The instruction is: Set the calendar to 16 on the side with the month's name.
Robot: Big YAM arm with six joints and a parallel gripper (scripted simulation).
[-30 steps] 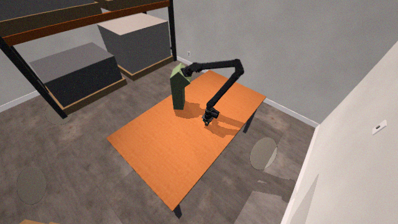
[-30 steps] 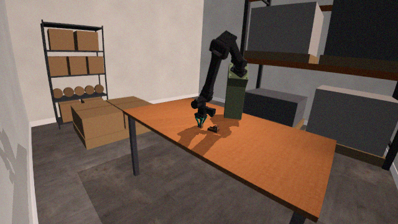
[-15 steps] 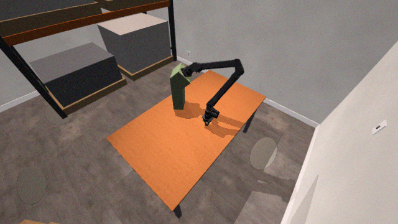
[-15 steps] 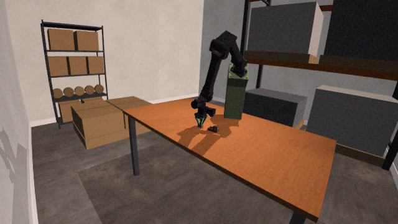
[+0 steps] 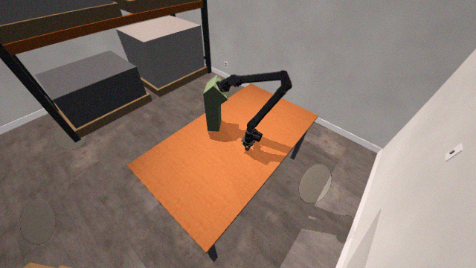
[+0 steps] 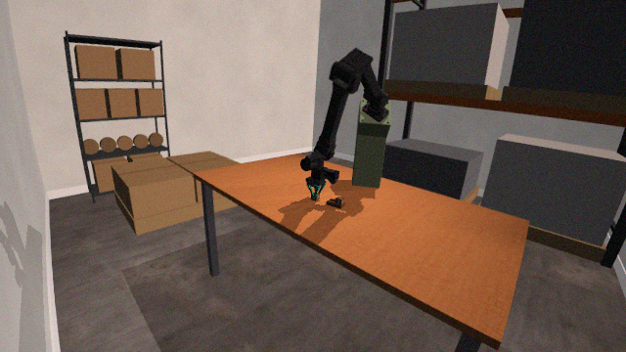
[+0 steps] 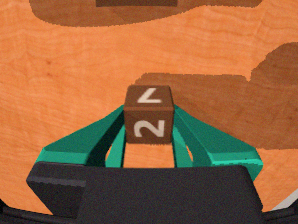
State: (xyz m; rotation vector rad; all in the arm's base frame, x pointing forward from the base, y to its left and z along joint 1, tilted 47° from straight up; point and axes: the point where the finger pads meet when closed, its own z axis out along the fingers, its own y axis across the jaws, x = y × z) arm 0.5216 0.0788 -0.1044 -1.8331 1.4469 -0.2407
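The brown calendar cube lies 1 cm below my hand. Round my hand: dark calendar tray 10 cm to the left, 5 cm behind, 1 cm below.
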